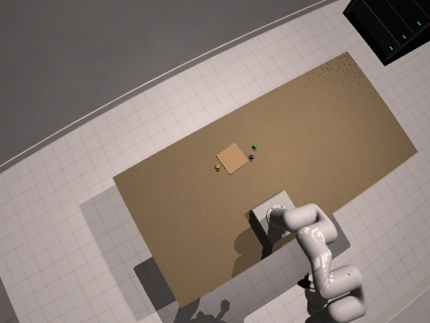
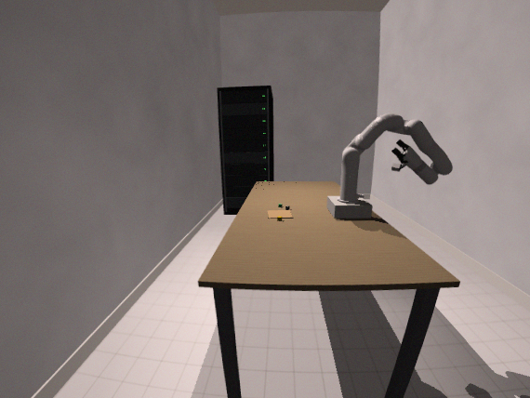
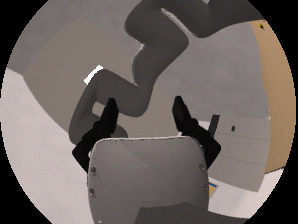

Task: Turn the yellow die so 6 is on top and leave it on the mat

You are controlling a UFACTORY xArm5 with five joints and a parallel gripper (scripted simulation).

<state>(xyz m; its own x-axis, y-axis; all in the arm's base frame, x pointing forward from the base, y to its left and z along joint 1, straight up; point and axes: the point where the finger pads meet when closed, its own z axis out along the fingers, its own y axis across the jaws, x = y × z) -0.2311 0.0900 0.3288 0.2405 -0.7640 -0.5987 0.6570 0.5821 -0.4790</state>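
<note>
Now: the green die 62 cm ahead of my hand, 40 cm below it and 26 cm to the right of it. Also, from my hand: black die: 58 cm ahead, 40 cm below, 21 cm to the right; then yellow die: 66 cm ahead, 40 cm below, 1 cm to the right; then tan mat: 65 cm ahead, 40 cm below, 11 cm to the right.
</note>
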